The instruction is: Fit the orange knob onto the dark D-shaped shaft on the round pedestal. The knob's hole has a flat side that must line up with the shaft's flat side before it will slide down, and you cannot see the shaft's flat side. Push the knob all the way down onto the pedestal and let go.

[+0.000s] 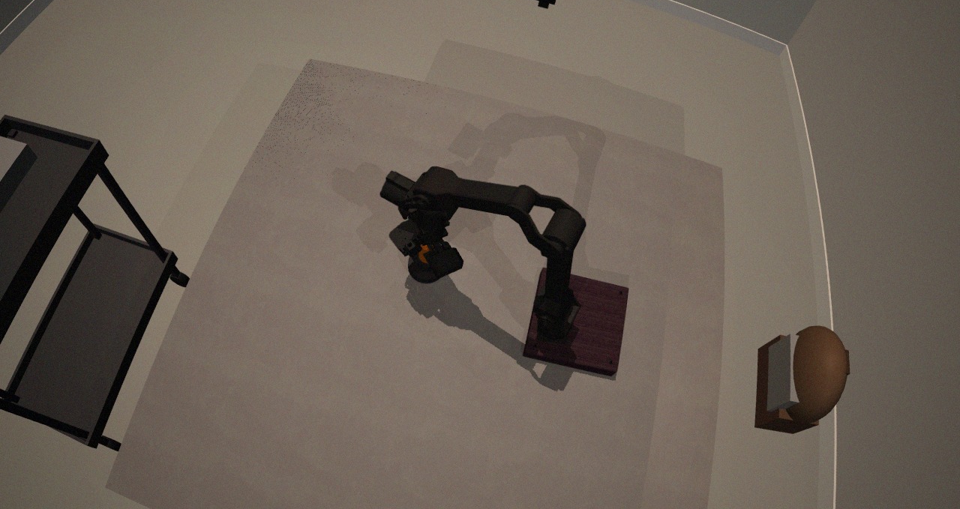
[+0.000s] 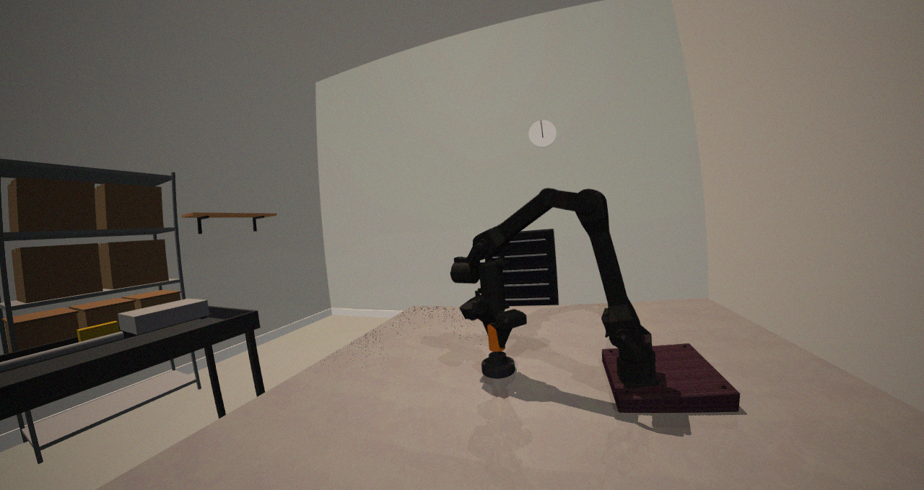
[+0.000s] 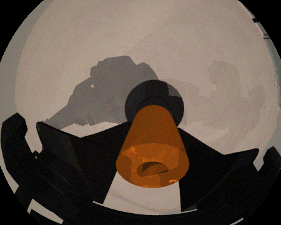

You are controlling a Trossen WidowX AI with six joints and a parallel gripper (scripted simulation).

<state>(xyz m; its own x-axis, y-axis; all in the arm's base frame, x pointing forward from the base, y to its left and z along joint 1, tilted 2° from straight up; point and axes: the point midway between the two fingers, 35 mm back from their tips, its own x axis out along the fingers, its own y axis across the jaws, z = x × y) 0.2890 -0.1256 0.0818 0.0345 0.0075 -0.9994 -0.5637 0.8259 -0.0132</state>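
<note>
Now: gripper tip 40 mm above the dark pedestal. Round my gripper tip: orange knob (20 mm above).
</note>
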